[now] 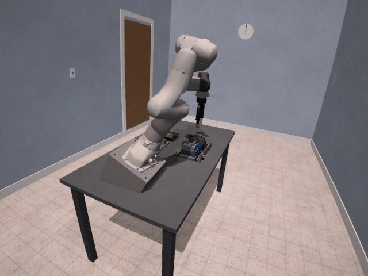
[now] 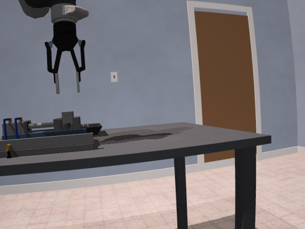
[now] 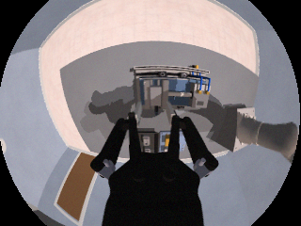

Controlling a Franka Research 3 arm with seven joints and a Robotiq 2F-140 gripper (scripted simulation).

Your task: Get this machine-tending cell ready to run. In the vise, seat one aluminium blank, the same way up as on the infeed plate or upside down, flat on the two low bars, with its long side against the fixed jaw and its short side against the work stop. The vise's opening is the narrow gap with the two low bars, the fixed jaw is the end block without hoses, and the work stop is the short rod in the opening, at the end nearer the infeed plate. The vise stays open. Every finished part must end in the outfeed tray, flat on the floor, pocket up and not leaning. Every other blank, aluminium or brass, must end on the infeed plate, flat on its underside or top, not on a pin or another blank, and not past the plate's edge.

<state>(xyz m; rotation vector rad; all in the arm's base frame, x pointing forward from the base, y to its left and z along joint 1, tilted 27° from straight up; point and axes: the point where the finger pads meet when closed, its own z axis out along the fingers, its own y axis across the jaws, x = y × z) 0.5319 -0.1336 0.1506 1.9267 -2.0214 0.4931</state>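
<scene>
Now: the work stop 12 cm below my hand, 4 cm to the left of it and 1 cm behind it. From my hand the other things lie so: vise guard rail (17 cm below, 9 cm to the right, 9 cm behind); then vise (17 cm below, 8 cm behind); then brass blank (28 cm to the left, 18 cm below, 6 cm behind).
</scene>
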